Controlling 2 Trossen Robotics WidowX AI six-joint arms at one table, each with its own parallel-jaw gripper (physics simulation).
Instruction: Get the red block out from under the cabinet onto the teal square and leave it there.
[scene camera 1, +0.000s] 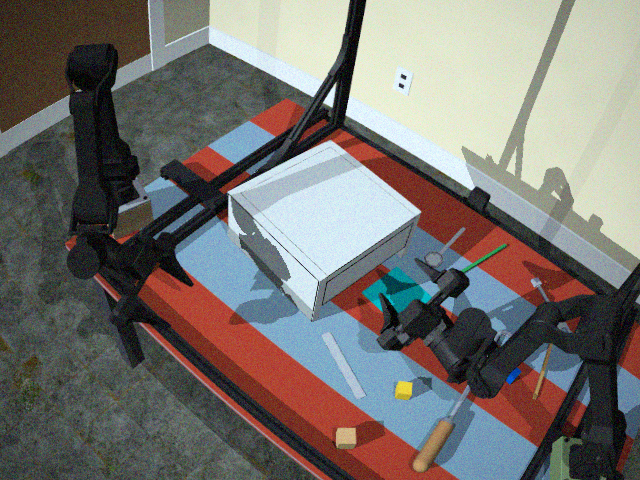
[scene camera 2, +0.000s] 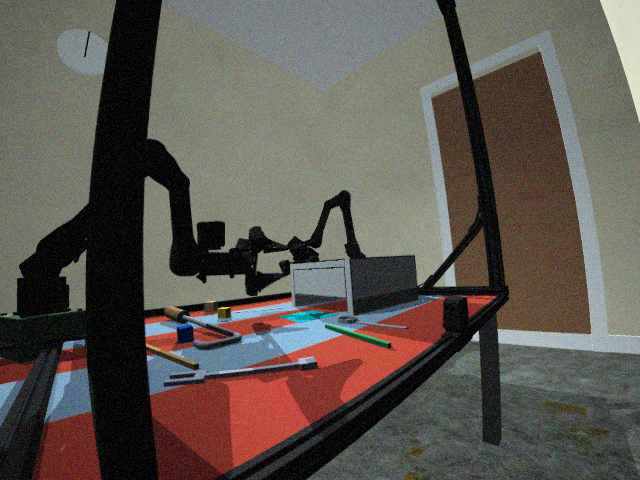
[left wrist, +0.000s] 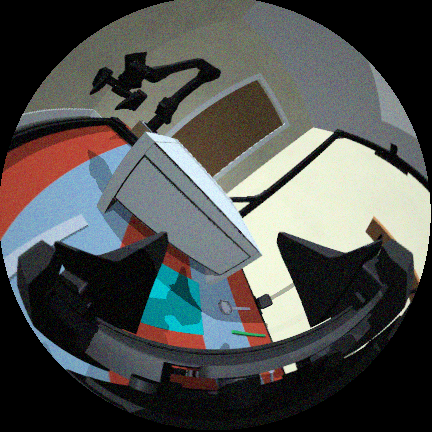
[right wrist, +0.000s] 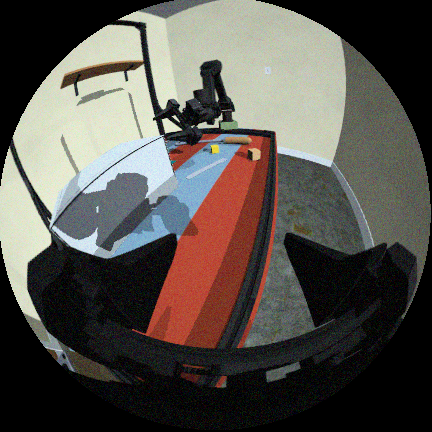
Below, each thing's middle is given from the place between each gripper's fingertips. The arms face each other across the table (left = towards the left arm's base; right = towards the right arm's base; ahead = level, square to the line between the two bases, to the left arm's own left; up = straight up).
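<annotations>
The flat strip (scene camera 1: 327, 337) is 14 cm below my left hand and 14 cm ahead of it, and 1 cm to the right of it. Counting from my left hand still, I find the cabinet (scene camera 1: 331, 207) 20 cm to the right of it, 8 cm behind it and 7 cm below it, while the wooden-handled tool (scene camera 1: 432, 447) sits 24 cm to the left of that hand, 12 cm below it and 7 cm ahead of it. The teal square (scene camera 1: 398, 287) is 14 cm below my left hand and 7 cm behind it.
As for the teal square and my right hand, the square is 29 cm to the left of the hand, 32 cm behind it and 9 cm below it. The cabinet is 9 cm to the left of my right hand, 34 cm behind it and 2 cm below it. From that same right hand, the wooden-handled tool is 53 cm to the left of it, 19 cm behind it and 8 cm below it, and the flat strip is 12 cm behind my right hand, 28 cm to the left of it and 9 cm below it.
</annotations>
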